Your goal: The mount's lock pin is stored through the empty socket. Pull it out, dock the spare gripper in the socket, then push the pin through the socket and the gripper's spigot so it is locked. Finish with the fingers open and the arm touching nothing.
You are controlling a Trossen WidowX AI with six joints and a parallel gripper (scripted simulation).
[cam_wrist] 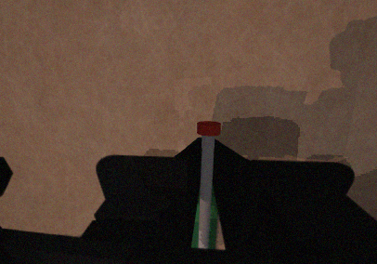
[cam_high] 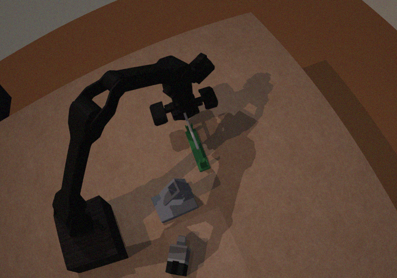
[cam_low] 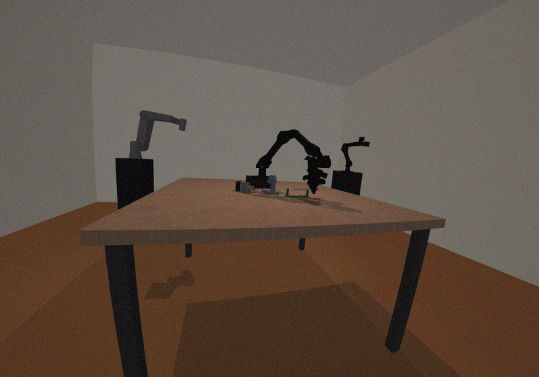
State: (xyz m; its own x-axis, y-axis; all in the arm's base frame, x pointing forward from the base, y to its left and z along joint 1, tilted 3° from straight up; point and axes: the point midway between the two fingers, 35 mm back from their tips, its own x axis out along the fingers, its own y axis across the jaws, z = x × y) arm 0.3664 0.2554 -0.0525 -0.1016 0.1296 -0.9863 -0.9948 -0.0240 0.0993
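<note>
Right now my gripper tip is 100 mm to the left of the green cradle. Round my gripper tip: spare gripper: 400 mm to the right, 130 mm behind, 10 mm above; then grey mount: 240 mm to the right, 90 mm behind, 30 mm above.
</note>
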